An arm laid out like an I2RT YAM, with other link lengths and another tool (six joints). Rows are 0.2 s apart.
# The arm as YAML. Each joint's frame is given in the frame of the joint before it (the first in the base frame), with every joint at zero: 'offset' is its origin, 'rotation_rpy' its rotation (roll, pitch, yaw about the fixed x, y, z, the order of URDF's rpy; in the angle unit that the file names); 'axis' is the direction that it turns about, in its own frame. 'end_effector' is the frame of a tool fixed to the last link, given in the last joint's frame.
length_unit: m
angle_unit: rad
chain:
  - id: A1
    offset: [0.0, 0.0, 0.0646]
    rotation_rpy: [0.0, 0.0, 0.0]
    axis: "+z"
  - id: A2
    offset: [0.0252, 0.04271, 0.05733]
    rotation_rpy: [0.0, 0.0, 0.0]
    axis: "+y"
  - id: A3
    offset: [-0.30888, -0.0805, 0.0]
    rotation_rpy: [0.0, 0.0, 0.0]
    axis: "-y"
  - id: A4
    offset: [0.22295, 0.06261, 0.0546]
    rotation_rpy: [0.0, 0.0, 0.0]
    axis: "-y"
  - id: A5
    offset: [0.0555, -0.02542, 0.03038]
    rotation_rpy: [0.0, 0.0, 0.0]
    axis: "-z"
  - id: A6
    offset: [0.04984, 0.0, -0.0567]
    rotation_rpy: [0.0, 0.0, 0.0]
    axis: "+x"
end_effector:
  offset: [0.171, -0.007, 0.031]
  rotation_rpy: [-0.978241, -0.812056, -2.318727]
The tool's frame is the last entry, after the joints.
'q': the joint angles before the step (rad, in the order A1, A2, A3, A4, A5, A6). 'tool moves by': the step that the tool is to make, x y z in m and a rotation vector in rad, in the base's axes. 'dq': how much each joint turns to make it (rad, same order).
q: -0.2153 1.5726 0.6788 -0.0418 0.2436 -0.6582
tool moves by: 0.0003 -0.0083 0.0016 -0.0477 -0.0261 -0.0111
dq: 0.0000 -0.0013 -0.0361 0.0749 0.0393 -0.0167
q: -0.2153 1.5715 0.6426 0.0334 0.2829 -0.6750
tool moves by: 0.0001 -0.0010 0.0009 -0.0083 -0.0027 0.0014
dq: -0.0002 -0.0019 -0.0033 0.0076 0.0049 -0.0062
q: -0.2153 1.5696 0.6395 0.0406 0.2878 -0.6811
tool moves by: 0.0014 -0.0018 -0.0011 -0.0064 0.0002 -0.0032
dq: -0.0001 0.0097 0.0005 0.0108 0.0069 -0.0016
